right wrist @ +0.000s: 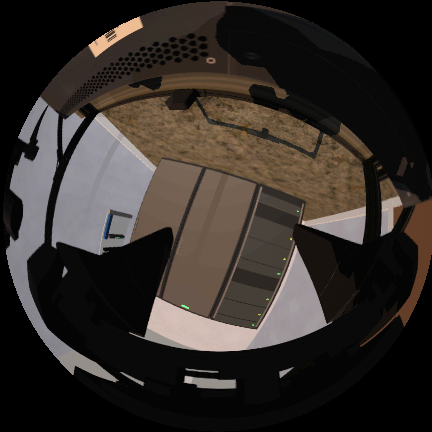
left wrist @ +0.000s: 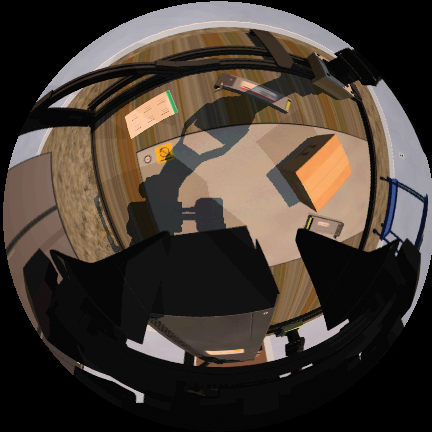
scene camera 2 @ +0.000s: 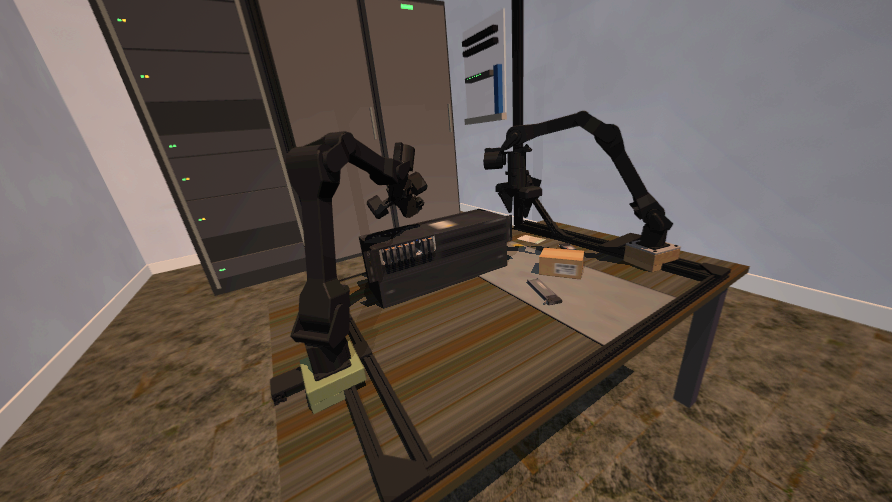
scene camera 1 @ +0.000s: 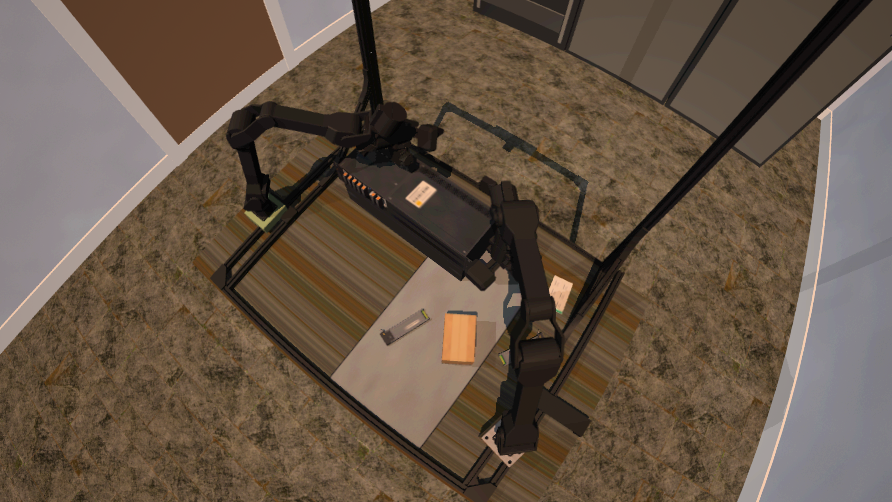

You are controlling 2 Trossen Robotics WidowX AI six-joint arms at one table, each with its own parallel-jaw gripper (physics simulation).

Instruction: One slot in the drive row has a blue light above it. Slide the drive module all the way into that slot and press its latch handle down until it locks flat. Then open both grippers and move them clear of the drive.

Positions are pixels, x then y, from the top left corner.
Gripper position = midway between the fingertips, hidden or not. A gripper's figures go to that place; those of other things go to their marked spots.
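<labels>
Lens distances: my right gripper (scene camera 2: pixel 395 202) is 1010 mm from the lens, and my left gripper (scene camera 2: pixel 517 215) is 1050 mm from the lens.
</labels>
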